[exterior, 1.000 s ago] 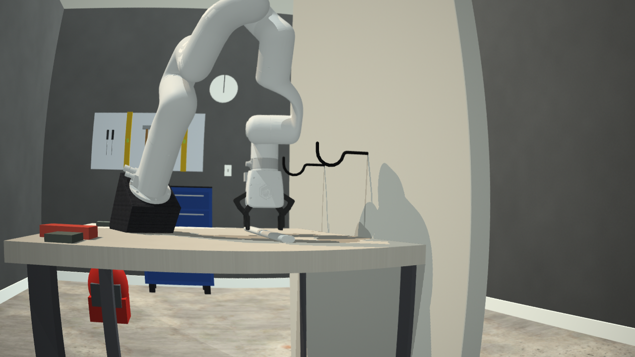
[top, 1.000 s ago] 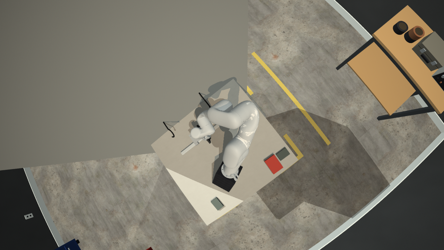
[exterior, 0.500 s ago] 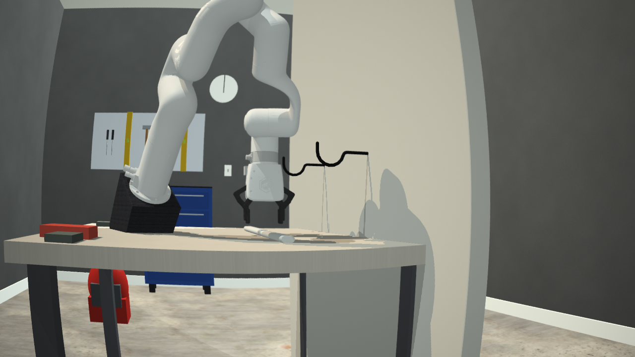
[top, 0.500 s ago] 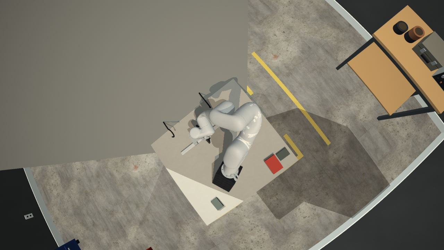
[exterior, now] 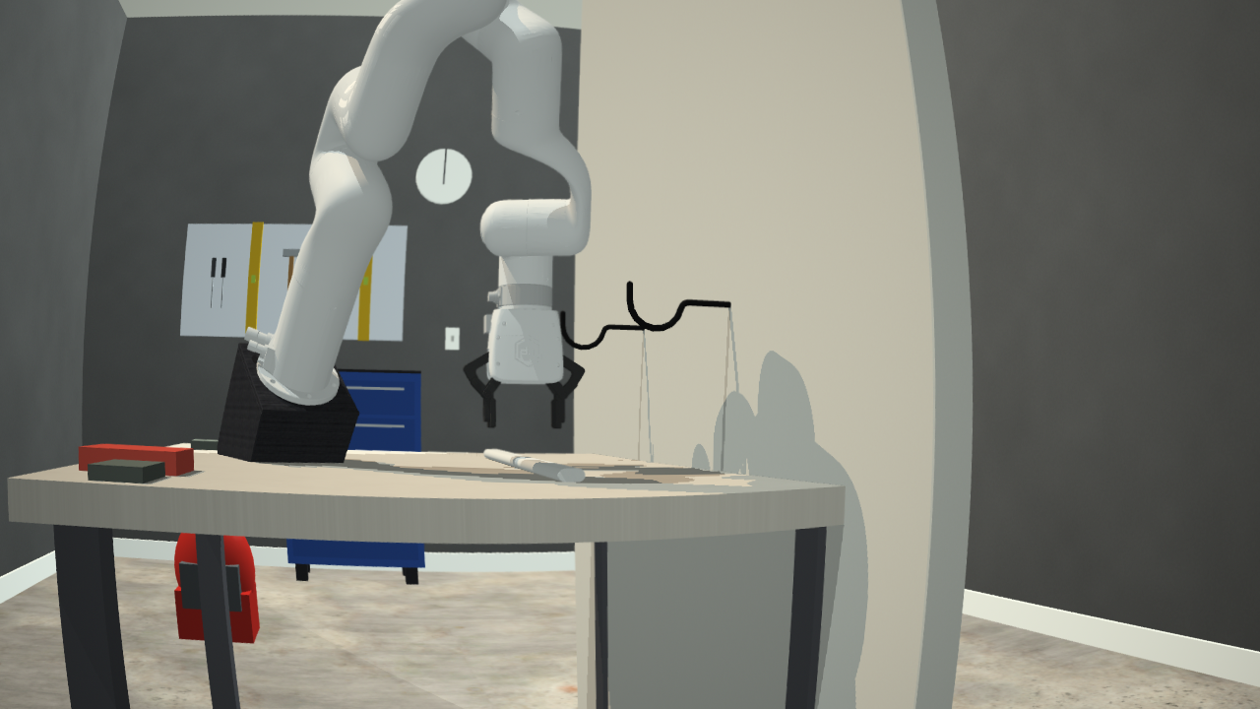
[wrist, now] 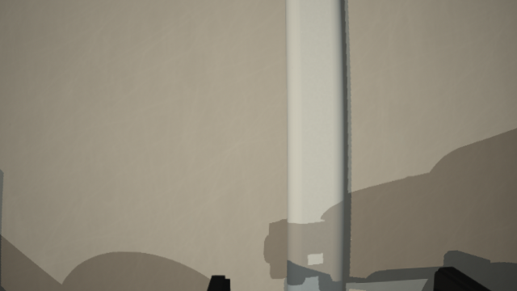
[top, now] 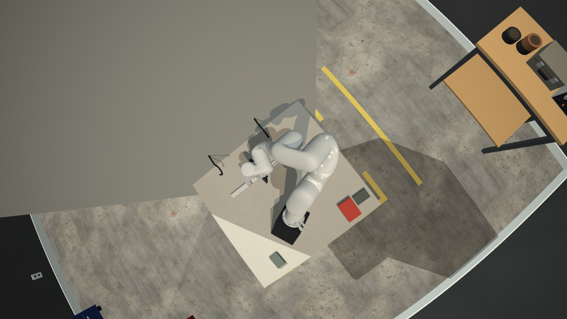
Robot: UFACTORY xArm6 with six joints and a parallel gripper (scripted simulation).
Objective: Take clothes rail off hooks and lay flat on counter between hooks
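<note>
Now: the clothes rail 60 mm below my hand. The rest, counted from my hand: red block 500 mm behind, 280 mm to the right, 50 mm below; then wall 260 mm ahead, 360 mm above.
</note>
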